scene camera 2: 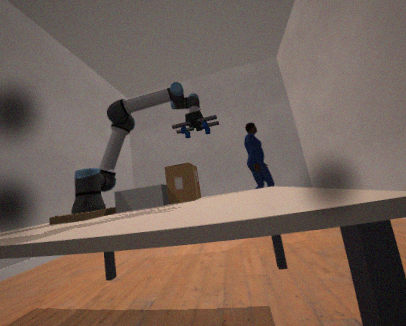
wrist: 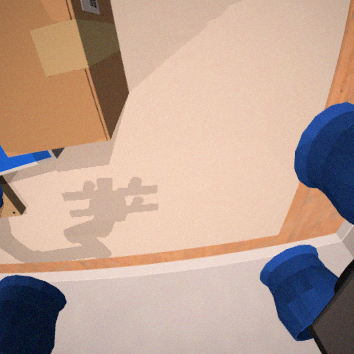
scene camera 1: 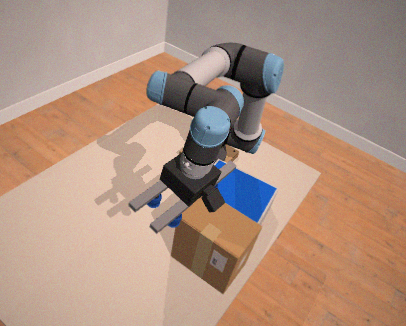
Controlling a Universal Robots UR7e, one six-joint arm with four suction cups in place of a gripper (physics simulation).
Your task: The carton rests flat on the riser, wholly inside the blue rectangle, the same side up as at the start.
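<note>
A brown carton (scene camera 1: 220, 227) (scene camera 2: 183, 184) (wrist: 50, 107) stands upright on the table, close beside the riser (scene camera 1: 266, 212) (scene camera 2: 140, 198) (wrist: 58, 152). Tape runs over its top and down one side, which bears a white label. The blue rectangle (scene camera 1: 250, 192) (wrist: 20, 160) covers the riser's top; the carton and the gripper's bars hide part of it in scene camera 1. My gripper (scene camera 1: 186, 194) (scene camera 2: 196, 130) is open, with its suction cups pointing down. It hangs well above the carton's height and off to one side, touching nothing. Several blue cups show around the edges of the wrist view.
The pale table (scene camera 1: 90, 240) (scene camera 2: 300, 202) (wrist: 215, 125) carries the arm's wooden base board (scene camera 1: 231, 153) (scene camera 2: 82, 216) behind the riser. The arm's shadow falls on the table. A person in blue (scene camera 2: 255, 152) stands beyond the table. Walls rise behind the arm.
</note>
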